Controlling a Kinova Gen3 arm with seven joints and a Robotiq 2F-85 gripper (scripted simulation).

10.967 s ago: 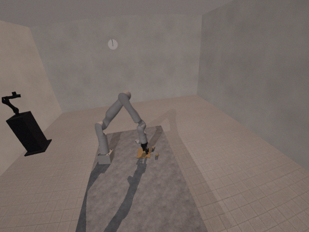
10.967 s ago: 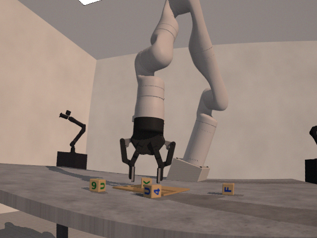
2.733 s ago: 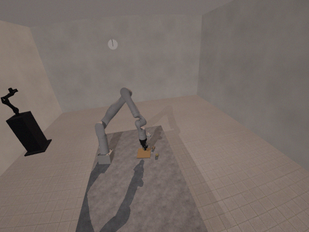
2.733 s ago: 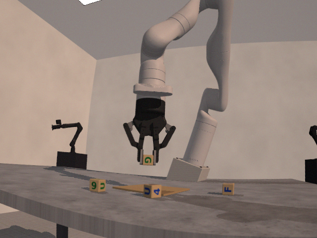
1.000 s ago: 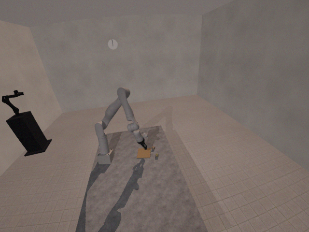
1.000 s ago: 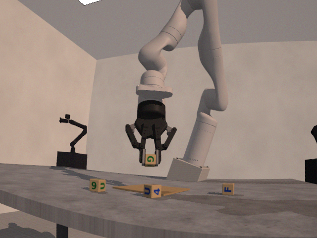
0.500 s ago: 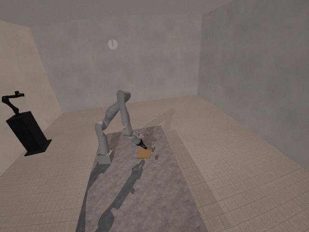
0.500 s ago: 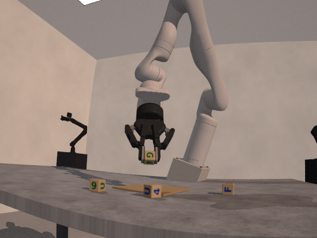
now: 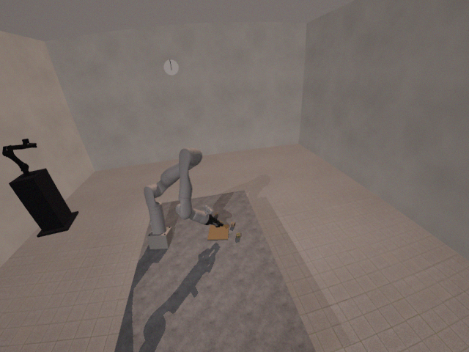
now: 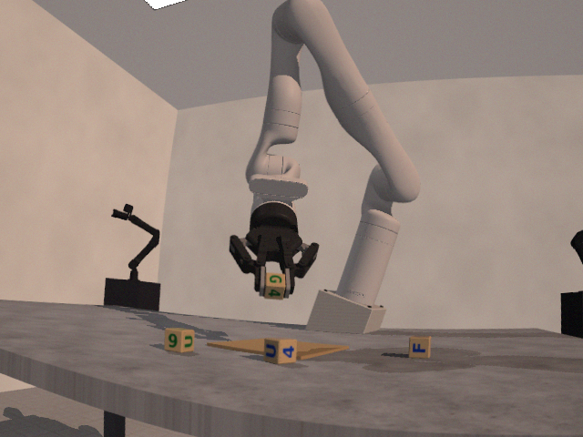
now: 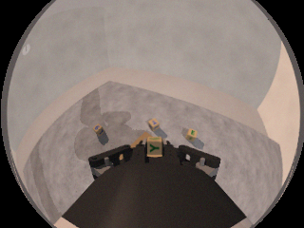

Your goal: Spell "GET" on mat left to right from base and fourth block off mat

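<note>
The mat is 2 cm behind my hand, 1 cm to the left of it and 9 cm below it. Round my hand: E block: 10 cm ahead, 9 cm to the right, 8 cm below; F block: 2 cm ahead, 19 cm to the left, 8 cm below.
</note>
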